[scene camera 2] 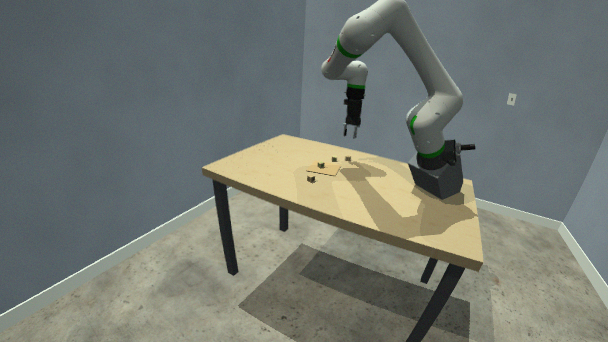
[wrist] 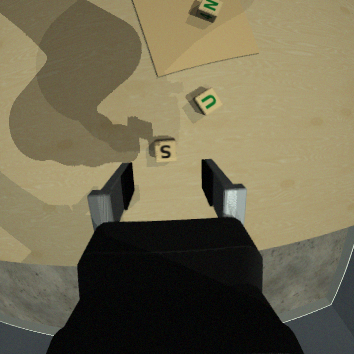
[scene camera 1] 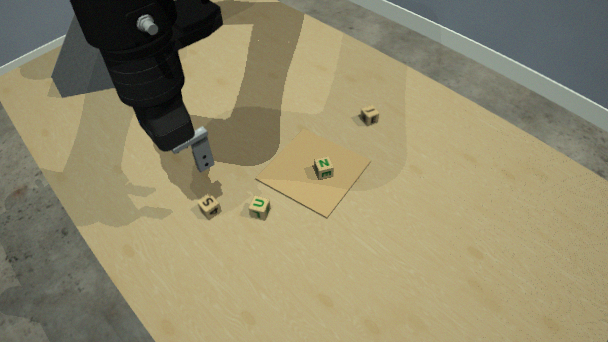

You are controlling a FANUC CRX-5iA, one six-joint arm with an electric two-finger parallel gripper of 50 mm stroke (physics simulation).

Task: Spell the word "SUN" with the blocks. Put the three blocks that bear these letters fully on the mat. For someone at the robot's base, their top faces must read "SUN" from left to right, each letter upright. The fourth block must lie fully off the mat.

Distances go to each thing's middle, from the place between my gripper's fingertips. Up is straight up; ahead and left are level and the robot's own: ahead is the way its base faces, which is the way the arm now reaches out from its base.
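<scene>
There is the mat (scene camera 1: 291,173), and I see my gripper 130 mm above it, 30 mm short of it and 180 mm to the right of it.
</scene>
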